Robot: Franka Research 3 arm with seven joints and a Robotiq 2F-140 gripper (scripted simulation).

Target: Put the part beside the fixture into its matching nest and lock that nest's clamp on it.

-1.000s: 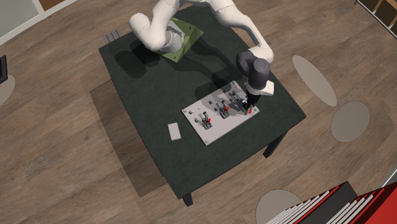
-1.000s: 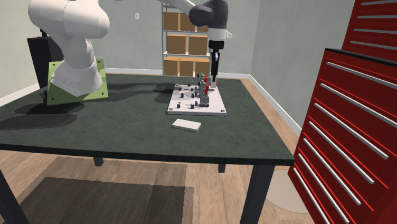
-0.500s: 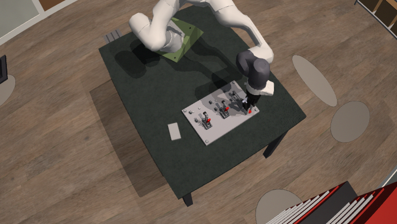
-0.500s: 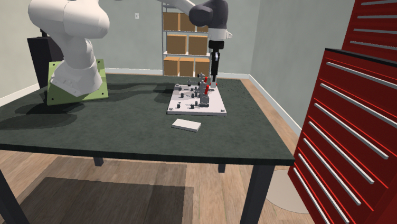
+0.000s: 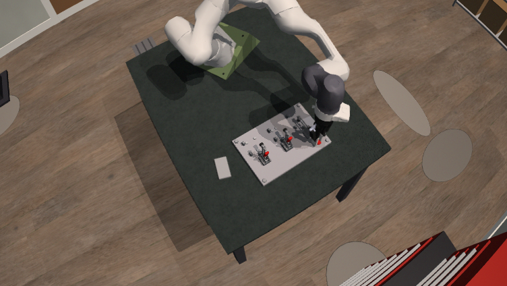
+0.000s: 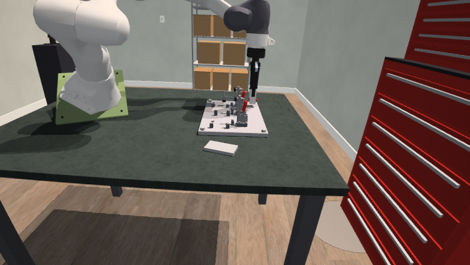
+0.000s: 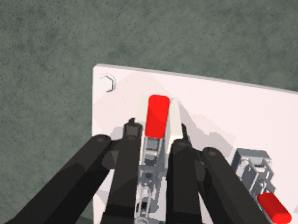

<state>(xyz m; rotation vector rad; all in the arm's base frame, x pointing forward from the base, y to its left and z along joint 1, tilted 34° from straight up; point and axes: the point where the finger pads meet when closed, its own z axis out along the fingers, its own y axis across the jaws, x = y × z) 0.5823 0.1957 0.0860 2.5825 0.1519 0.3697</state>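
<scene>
Now: the clamp 60 mm behind my hand and 20 mm below it. Also, from my hand: light grey fixture plate: 80 mm behind, 110 mm to the right, 60 mm below; then part: 110 mm behind, 380 mm to the right, 60 mm below.
</scene>
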